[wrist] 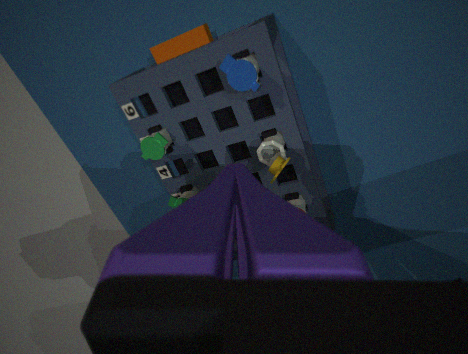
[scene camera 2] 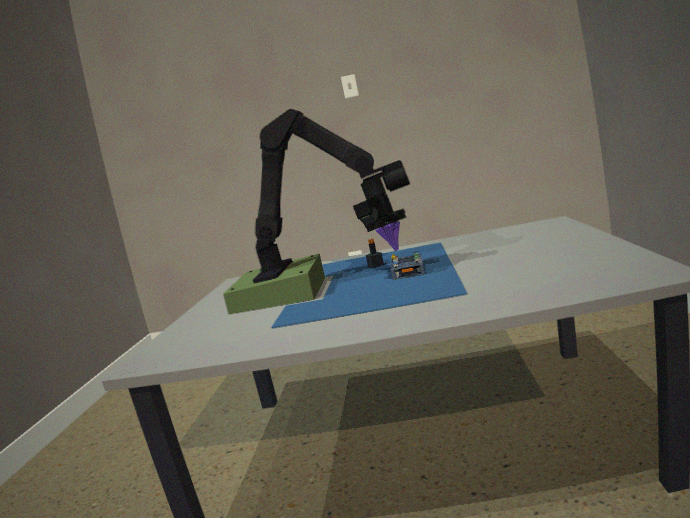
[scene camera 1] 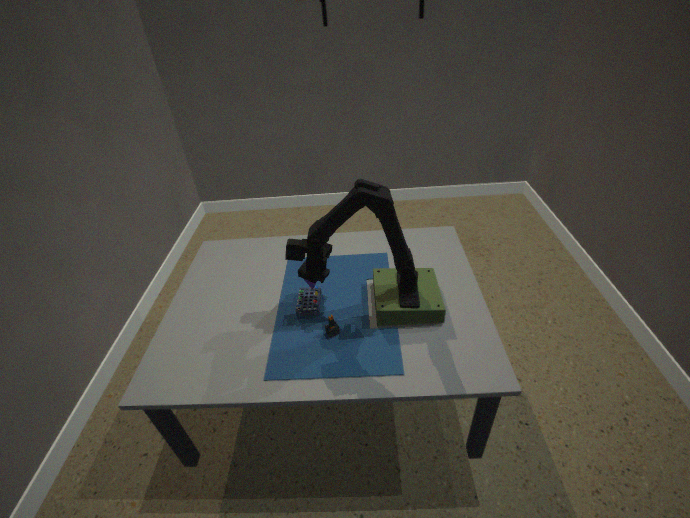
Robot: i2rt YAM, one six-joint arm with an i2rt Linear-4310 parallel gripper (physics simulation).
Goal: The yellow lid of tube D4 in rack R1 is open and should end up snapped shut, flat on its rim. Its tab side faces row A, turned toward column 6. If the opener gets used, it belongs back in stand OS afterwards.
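Frame: origin at the arm's base, x ahead, y left, z up, level; metres.
Seen in the pictures: gripper, fingertip midpoint: [wrist: 235, 176] [scene camera 2: 396, 250] [scene camera 1: 312, 287]; arm's base at its link origin: [scene camera 2: 273, 271] [scene camera 1: 407, 289].
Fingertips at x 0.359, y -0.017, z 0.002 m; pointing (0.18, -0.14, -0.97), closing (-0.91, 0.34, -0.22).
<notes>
Offsets run from my fingertips to a thing's top centre. "spot": to the spot under its first point. Level surfaces: height alone.
Rack R1 {dx +0.019, dy +0.013, dz -0.010 m} [scene camera 1: 307, 312] [scene camera 2: 396, 273] [wrist: 192, 56] is a grey grid block on the mat. In the wrist view tube D4 {spot: dx -0.005, dy +0.007, dz -0.034 m} [wrist: 264, 151] stands in it with its pale rim open. Its yellow lid {dx -0.012, dy +0.009, dz -0.016 m} [wrist: 278, 168] is tilted up beside the rim, toward the lower right of the view. My gripper [scene camera 1: 313, 288] [scene camera 2: 396, 250] [wrist: 235, 176] has purple fingers, closed together and empty. The tips are above the rack, left of the yellow lid in the wrist view. The opener {dx -0.084, dy +0.167, dz +0.016 m} [scene camera 1: 331, 318] [scene camera 2: 371, 243], dark with an orange top, stands in stand OS {dx -0.084, dy +0.167, dz -0.029 m} [scene camera 1: 332, 330] [scene camera 2: 374, 259].
A blue-lidded tube {dx -0.008, dy -0.033, dz -0.027 m} [wrist: 242, 74] stands at the rack's far corner, a green-lidded tube {dx +0.048, dy -0.012, dz -0.027 m} [wrist: 154, 146] at its left side. Another green lid {dx +0.054, dy +0.022, dz -0.027 m} [wrist: 176, 201] and a pale tube {spot: dx -0.014, dy +0.040, dz -0.032 m} [wrist: 298, 203] are partly hidden by the fingers. The blue mat {dz -0.069 m} [scene camera 1: 356, 356] [scene camera 2: 356, 301] lies under the rack and stand.
</notes>
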